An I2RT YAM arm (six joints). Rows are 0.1 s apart.
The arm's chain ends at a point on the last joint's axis. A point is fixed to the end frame.
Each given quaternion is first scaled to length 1.
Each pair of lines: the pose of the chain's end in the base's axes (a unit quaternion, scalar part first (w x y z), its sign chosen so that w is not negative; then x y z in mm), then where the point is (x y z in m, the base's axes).
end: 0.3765 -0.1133 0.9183 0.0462 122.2 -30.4 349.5
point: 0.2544 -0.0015 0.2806
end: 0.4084 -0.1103 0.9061 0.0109 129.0 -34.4 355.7
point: 0.2669 -0.0133 0.2957
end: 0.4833 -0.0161 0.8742 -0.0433 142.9 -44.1 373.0
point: 0.2903 -0.0534 0.3377
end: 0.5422 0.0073 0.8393 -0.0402 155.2 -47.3 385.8
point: 0.3057 -0.0606 0.3709
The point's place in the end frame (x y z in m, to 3 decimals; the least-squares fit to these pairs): -0.048 -0.004 0.144
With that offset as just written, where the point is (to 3 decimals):
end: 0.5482 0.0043 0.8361 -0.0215 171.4 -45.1 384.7
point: 0.322 -0.054 0.372
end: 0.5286 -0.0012 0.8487 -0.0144 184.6 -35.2 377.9
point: 0.335 -0.042 0.358
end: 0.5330 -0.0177 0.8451 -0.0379 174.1 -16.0 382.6
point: 0.325 -0.023 0.364
